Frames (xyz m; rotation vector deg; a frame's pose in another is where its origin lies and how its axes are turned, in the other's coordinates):
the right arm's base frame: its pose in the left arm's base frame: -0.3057 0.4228 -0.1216 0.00 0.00 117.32
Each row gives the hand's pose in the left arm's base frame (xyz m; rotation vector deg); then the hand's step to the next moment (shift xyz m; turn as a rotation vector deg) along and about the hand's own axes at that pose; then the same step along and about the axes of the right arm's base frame.
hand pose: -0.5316 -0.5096 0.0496 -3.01 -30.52 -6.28
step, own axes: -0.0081 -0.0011 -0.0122 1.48 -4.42 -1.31
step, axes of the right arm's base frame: -0.0007 0.0014 -0.0146 -4.75 0.87 -0.28
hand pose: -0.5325 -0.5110 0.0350 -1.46 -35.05 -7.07
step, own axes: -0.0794 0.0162 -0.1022 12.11 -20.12 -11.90
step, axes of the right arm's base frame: 0.0183 -0.0049 -0.1290 -26.03 -2.48 -3.04
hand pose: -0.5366 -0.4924 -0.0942 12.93 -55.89 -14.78
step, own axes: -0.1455 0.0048 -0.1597 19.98 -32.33 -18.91
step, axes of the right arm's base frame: 0.0291 -0.0786 -0.1992 -42.04 -3.99 -4.36
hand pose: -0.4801 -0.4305 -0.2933 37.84 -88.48 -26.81
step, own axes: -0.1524 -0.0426 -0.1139 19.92 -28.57 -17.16
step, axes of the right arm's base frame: 0.0157 -0.1421 -0.1326 -38.63 -3.25 -2.11
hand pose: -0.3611 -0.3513 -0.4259 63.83 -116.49 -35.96
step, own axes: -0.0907 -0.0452 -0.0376 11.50 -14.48 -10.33
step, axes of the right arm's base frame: 0.0073 -0.0998 -0.0409 -21.11 -1.72 0.45
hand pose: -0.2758 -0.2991 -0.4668 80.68 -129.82 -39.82
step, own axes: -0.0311 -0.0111 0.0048 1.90 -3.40 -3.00
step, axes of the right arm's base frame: 0.0137 -0.0278 -0.0123 -4.72 -1.27 0.52
